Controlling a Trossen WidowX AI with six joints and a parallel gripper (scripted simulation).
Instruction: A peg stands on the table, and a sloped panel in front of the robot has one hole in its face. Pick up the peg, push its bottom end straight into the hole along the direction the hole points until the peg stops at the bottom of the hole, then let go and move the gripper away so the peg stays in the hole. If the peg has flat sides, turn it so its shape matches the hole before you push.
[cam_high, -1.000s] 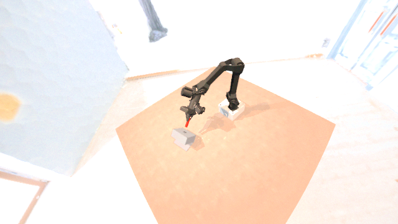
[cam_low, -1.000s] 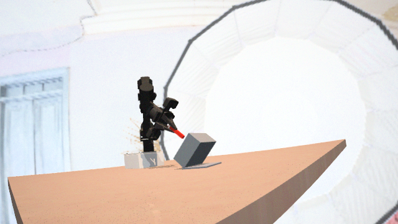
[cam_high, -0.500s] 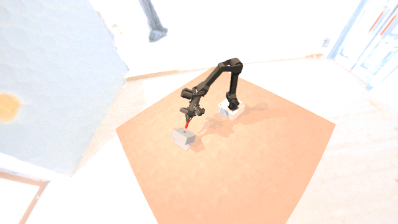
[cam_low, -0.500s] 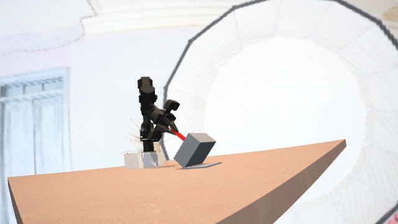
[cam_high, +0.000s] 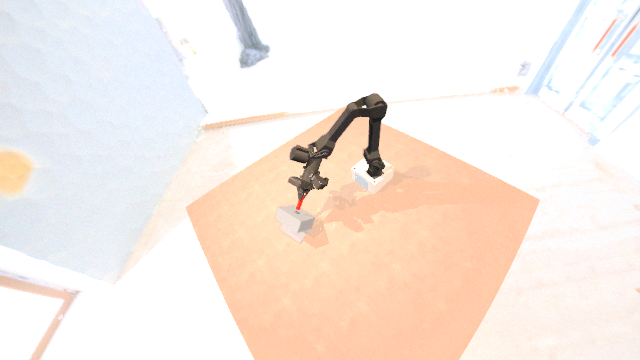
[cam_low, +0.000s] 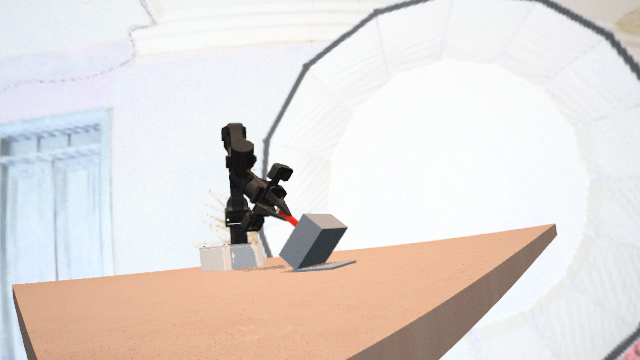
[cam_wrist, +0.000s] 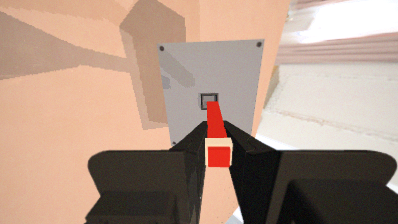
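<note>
Now: gripper tip 60 mm above the grey sloped panel, 50 mm short of it and 30 mm to the right of it. Round my gripper tip: thin grey foot plate (120 mm below, 70 mm ahead, 40 mm to the left); then peg (10 mm behind, 10 mm above).
</note>
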